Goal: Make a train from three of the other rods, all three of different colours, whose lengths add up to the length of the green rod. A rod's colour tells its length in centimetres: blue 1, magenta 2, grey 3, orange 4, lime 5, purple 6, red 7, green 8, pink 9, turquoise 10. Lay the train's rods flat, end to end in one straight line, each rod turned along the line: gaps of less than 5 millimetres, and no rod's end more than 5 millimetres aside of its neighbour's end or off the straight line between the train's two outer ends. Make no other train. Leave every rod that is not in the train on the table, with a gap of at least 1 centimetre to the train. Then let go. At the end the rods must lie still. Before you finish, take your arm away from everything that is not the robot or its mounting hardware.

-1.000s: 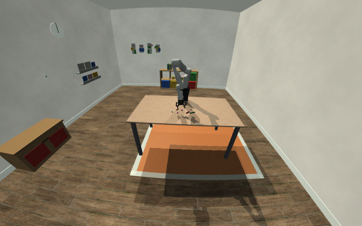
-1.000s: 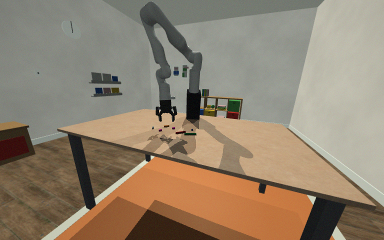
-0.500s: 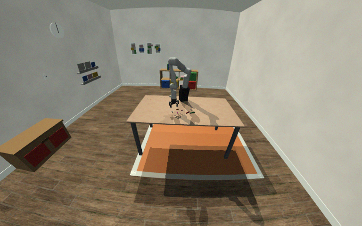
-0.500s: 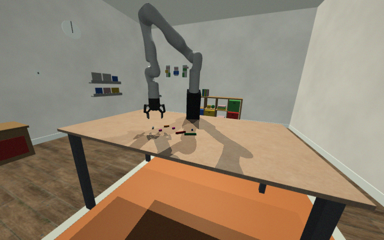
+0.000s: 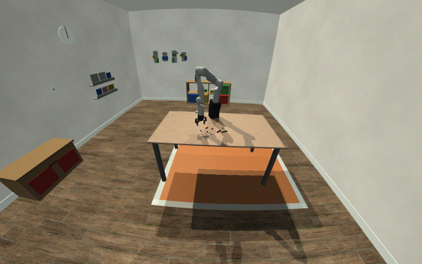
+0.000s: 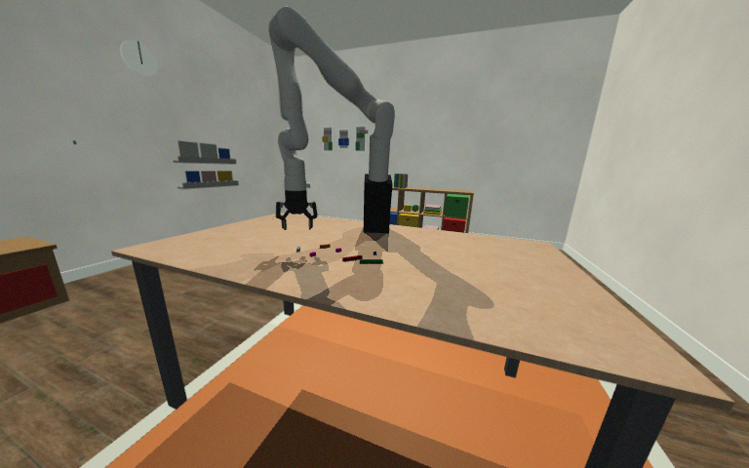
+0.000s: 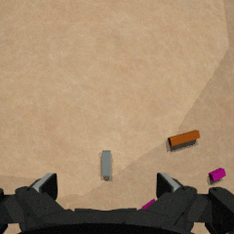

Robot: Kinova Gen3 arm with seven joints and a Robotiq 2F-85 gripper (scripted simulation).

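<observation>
The grey rod is 80 mm below my hand. Round my hand: red rod: 230 mm to the left, 80 mm below, 10 mm ahead; blue rod: 280 mm to the left, 80 mm below, 70 mm behind; orange rod: 80 mm below, 70 mm to the left, 70 mm behind.
</observation>
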